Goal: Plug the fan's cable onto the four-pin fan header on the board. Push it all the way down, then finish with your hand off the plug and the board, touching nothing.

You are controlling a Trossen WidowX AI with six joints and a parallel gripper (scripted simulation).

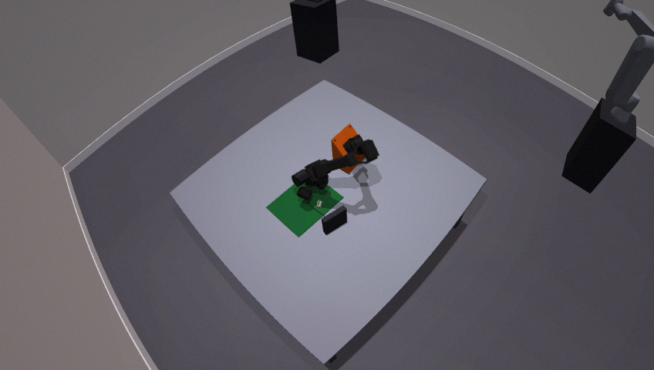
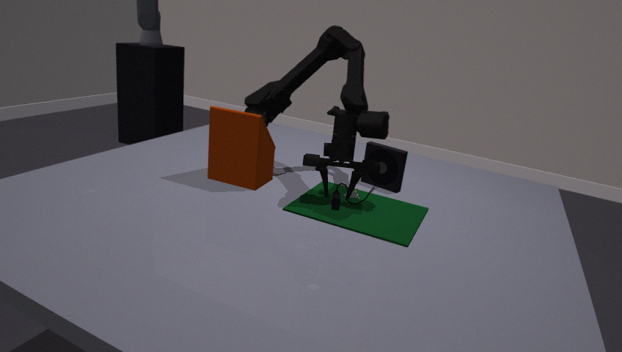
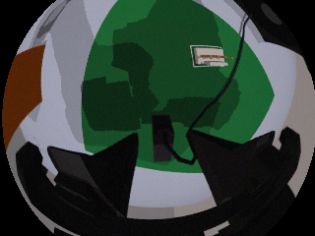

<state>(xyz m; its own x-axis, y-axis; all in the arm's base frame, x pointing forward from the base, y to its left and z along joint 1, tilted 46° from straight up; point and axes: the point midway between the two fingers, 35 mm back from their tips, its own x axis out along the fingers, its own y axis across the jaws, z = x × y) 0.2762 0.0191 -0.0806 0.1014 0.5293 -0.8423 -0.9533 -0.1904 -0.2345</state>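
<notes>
Right now my gripper tip is 10 mm to the left of the dark plug. From my gripper tip the other things lie so: green board 60 mm ahead, 40 mm below, 20 mm to the left; black fan 210 mm to the left, 70 mm ahead, 30 mm above.
</notes>
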